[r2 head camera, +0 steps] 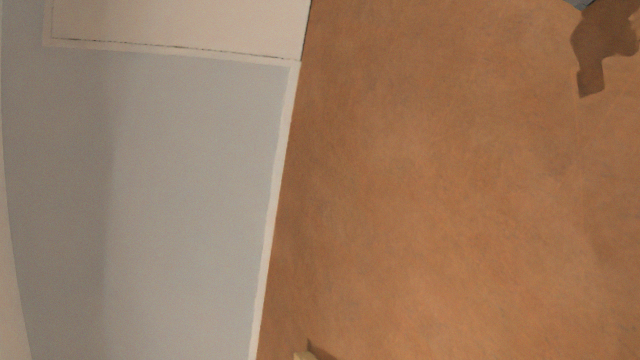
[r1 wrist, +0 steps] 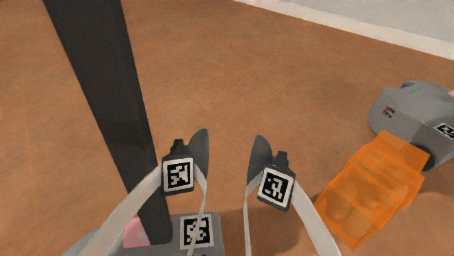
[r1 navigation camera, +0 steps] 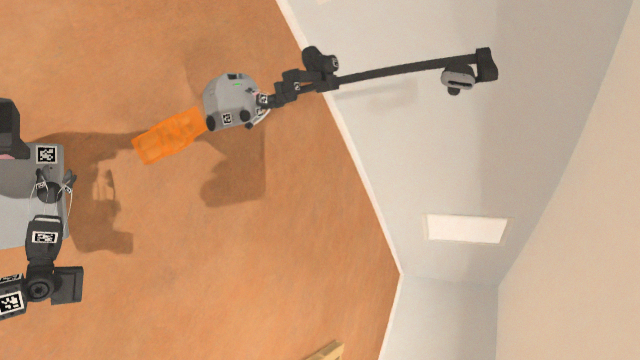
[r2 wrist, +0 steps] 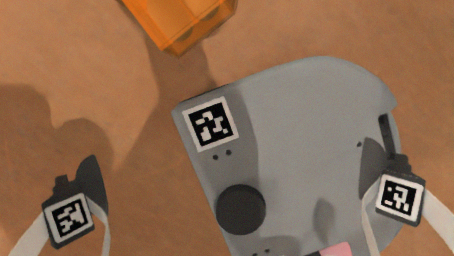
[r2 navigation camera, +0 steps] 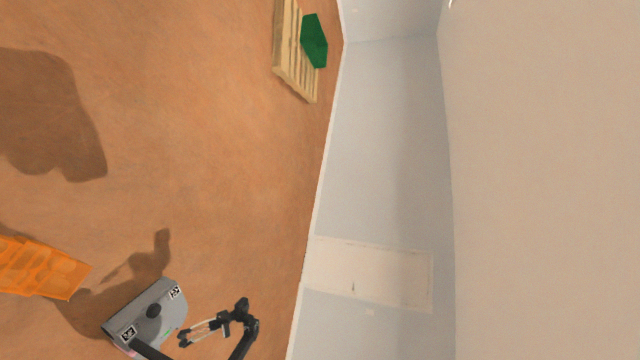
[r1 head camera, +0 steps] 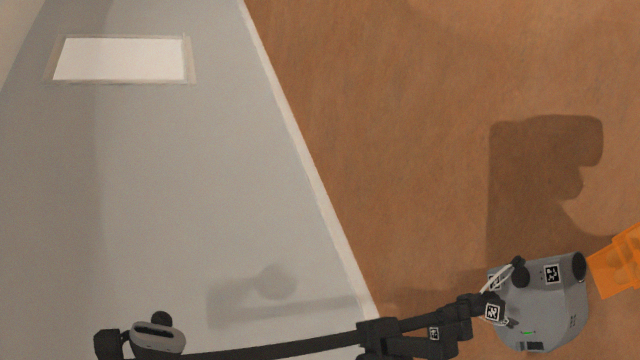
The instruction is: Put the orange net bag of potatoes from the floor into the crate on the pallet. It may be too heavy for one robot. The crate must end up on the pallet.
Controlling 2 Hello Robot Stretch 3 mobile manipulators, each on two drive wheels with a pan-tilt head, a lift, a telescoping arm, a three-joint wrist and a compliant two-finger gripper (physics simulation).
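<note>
The orange net bag of potatoes [r1 head camera: 620, 265] [r1 navigation camera: 170, 135] [r1 wrist: 375, 190] [r2 navigation camera: 40, 270] [r2 wrist: 190, 20] lies on the floor, close beside r2's base. The green crate [r2 navigation camera: 314, 42] sits on the wooden pallet [r2 navigation camera: 281, 55] [r1 navigation camera: 330, 352] [r2 head camera: 303, 356]; its inside cannot be made out. r1's gripper [r1 navigation camera: 56, 175] [r1 wrist: 229, 142] [r2 navigation camera: 184, 338] is partly open with nothing between its fingers, raised near its own base and apart from the bag. r2's gripper [r1 head camera: 515, 292] [r1 navigation camera: 250, 108] [r2 wrist: 232, 160] is wide open and empty above its own base, beside the bag.
r2's base [r1 head camera: 542, 310] [r1 navigation camera: 230, 97] [r1 wrist: 415, 117] [r2 wrist: 310, 115] stands at one end of the bag. r1's base [r2 navigation camera: 155, 305] stands off the other end. The pallet is near a wall. A door [r2 navigation camera: 370, 275] is in that wall.
</note>
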